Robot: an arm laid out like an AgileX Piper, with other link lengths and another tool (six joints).
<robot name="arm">
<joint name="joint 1" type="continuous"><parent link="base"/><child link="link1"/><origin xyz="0 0 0.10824" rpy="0 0 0"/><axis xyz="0 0 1"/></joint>
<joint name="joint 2" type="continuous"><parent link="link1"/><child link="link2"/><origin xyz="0 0 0" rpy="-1.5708 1.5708 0"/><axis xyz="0 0 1"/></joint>
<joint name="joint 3" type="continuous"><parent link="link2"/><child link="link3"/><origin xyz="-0.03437 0.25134 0" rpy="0 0 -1.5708"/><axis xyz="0 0 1"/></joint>
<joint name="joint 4" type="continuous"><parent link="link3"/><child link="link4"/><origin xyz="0.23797 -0.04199 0" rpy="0.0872 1.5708 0"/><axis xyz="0 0 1"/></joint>
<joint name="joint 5" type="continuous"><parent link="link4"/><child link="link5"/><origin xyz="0 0 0" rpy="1.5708 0 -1.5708"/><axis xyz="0 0 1"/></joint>
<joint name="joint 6" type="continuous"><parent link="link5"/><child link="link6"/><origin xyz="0 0.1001 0" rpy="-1.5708 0 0"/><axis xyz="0 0 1"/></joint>
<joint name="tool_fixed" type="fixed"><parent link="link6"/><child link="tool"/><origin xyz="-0.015 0.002 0.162" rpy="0 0.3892 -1.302"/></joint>
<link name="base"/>
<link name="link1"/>
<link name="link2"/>
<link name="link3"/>
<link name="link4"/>
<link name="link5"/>
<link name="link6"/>
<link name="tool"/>
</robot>
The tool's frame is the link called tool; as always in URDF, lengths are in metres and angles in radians. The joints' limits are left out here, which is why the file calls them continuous.
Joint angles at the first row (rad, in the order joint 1, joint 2, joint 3, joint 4, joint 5, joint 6):
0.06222 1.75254 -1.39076 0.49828 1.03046 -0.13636
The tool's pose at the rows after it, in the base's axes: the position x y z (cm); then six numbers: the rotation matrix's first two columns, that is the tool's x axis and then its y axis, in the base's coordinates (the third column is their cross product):
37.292 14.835 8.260 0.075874 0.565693 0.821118 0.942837 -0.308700 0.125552
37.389 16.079 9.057 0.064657 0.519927 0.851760 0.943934 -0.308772 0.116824
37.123 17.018 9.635 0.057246 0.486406 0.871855 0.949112 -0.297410 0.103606
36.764 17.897 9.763 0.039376 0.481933 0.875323 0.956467 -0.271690 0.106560
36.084 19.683 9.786 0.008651 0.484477 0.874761 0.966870 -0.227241 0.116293
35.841 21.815 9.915 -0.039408 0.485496 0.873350 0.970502 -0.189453 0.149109
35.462 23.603 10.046 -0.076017 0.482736 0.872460 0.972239 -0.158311 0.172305
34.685 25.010 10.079 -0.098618 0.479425 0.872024 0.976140 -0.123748 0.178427
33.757 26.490 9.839 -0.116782 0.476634 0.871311 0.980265 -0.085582 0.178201
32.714 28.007 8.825 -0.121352 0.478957 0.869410 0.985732 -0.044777 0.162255
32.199 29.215 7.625 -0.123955 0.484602 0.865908 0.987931 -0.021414 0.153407
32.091 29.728 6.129 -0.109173 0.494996 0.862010 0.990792 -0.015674 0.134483
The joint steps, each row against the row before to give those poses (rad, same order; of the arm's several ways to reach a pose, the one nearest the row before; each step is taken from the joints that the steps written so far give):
0.00000 0.00001 -0.00001 0.08876 0.00000 -0.03231
-0.00001 -0.00003 0.00003 0.06545 0.00255 -0.02877
0.00000 0.00003 -0.00005 0.04684 0.01579 -0.02531
0.01876 -0.00002 0.00005 0.01019 0.00244 -0.01323
0.05057 -0.00001 -0.00001 -0.00001 -0.01049 -0.00264
0.06360 0.00002 0.00001 0.00080 -0.04170 -0.00202
0.05222 -0.00001 0.00000 0.00131 -0.03128 0.00000
0.04063 0.00002 -0.00004 -0.00001 -0.00811 0.00002
0.04359 0.00670 0.00001 -0.00001 -0.00773 0.00001
0.04611 0.02584 0.00004 0.00002 -0.00966 -0.00003
0.03796 0.03084 0.00080 -0.00001 -0.02555 0.00001
0.01664 0.03799 -0.00001 0.00118 -0.02004 -0.00001

